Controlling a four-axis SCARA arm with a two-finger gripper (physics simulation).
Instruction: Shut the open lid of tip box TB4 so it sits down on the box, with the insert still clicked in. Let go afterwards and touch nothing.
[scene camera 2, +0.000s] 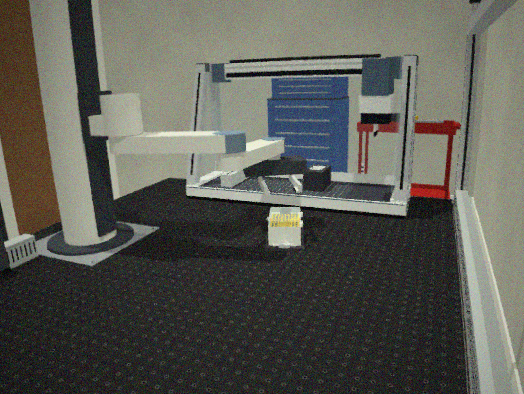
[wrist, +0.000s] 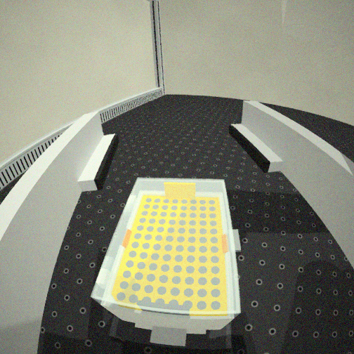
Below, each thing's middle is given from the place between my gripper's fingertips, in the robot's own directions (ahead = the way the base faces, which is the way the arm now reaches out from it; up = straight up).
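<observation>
Counting from my hand, tip box TB4 (scene camera 2: 278, 238) is 2 cm to the left and 11 cm below, and the clear lid (wrist: 172, 254) is 2 cm to the left of my hand as well, but 8 cm below it.
</observation>
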